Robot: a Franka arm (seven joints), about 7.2 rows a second.
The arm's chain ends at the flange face. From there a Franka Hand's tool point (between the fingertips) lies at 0.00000 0.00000 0.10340 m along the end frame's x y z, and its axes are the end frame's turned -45 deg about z.
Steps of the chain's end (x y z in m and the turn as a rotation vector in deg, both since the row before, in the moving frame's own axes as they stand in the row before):
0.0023, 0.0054, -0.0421, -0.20, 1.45, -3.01
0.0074, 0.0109, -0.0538, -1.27, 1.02, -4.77
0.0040, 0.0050, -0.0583, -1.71, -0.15, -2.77
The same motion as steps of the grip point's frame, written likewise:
-0.0005, 0.0075, -0.0421, -1.17, 0.88, -3.01
-0.0027, 0.0159, -0.0538, -1.62, -0.18, -4.77
-0.0030, 0.0084, -0.0583, -1.10, -1.32, -2.77

